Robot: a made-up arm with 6 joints.
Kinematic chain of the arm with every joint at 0, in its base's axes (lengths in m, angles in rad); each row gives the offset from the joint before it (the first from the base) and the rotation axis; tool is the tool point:
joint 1: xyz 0 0 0.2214 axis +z
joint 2: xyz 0 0.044 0 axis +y
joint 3: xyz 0 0 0.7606 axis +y
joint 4: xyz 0 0 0.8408 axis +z
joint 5: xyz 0 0 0 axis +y
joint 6: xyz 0 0 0.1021 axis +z
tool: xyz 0 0 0
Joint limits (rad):
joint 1: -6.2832..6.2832
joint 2: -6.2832..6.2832
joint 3: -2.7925..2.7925
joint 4: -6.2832..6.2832
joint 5: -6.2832..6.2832
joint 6: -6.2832..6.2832
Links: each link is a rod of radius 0.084 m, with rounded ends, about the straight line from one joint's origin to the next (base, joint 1, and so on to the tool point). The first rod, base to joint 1, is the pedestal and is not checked.
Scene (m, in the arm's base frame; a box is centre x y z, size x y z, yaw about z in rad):
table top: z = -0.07
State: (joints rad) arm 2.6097 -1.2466 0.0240 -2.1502 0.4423 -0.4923
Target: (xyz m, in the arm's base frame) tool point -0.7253 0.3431 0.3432
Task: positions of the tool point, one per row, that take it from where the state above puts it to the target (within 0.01 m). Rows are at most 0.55 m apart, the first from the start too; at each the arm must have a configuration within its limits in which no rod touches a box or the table.
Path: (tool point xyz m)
1: 1.1570 -0.6772 1.2330
2: 0.7995 -0.4629 1.5697
3: 0.3663 -0.2151 1.7223
4: -0.0712 0.0252 1.6764
5: -0.4424 0.2205 1.4537
6: -0.6911 0.3437 1.1073
7: -0.7857 0.3830 0.7105
8: -0.7253 0.3431 0.3431

